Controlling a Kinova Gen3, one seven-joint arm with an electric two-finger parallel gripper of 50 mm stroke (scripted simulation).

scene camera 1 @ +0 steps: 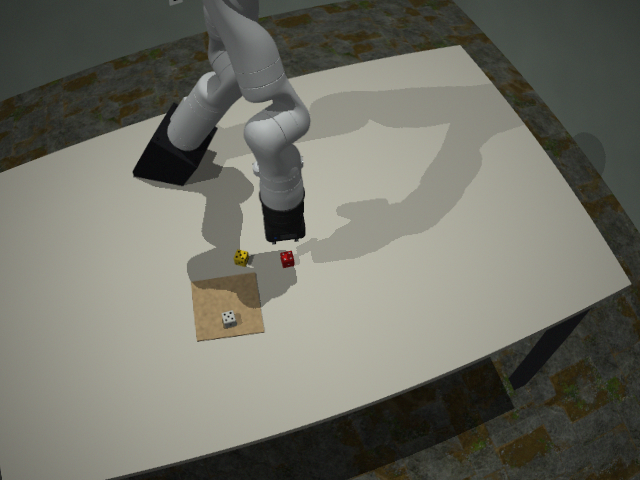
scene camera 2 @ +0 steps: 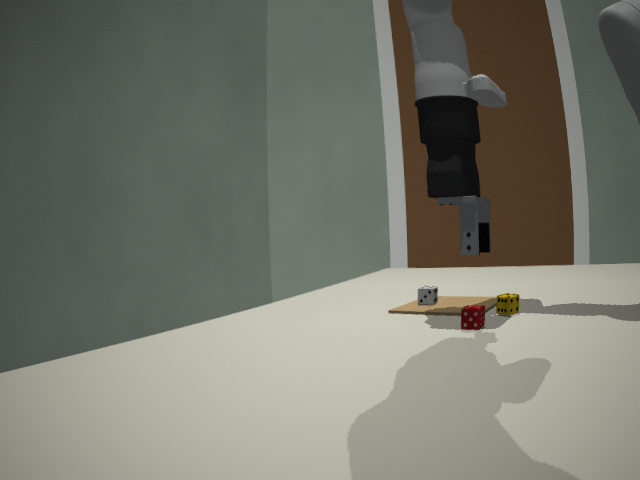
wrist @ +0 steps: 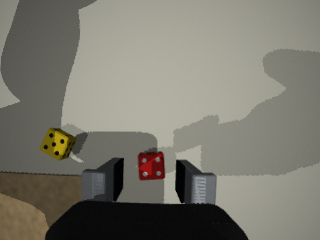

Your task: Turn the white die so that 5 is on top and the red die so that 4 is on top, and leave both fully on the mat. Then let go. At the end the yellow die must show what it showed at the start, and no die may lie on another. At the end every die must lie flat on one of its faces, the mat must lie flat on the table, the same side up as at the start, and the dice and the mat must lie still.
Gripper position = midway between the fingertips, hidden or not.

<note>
In view: the gripper point(scene camera 2: 476, 253), a red die point(wrist: 151, 166), a tan mat point(scene camera 1: 211, 297) and a yellow die point(wrist: 58, 144).
The tan mat also shows in scene camera 2 point(scene camera 2: 447, 305). The gripper is seen too in scene camera 1 point(scene camera 1: 284, 238) and in the wrist view point(wrist: 149, 174).
</note>
